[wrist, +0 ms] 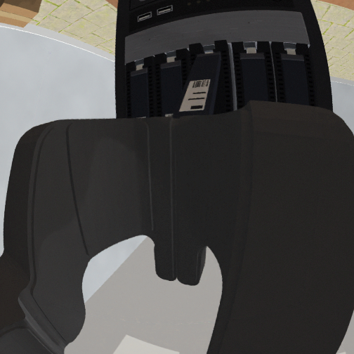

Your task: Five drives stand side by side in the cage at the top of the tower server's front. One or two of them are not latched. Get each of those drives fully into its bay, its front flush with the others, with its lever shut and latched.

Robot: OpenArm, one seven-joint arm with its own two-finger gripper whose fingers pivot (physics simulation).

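The tower server [220, 31] is at the top of the wrist view. Five drives stand side by side in its cage: the leftmost [139, 92], the second [171, 82], the middle [206, 70], the fourth [252, 72] and the rightmost [294, 75]. The middle drive's labelled lever slants outward, out of line with the others. The fronts of the other four look roughly in line, but whether they are latched cannot be told. My gripper [186, 202] is shut with its fingers together and nothing visible between them. Its body hides the lower parts of the drives.
Two USB ports [154, 13] are above the cage on the server's front. A pale blue-grey surface [55, 80] lies left of the server. Yellowish paving [75, 25] shows at the top left and right. A brown object [17, 12] is at the top left corner.
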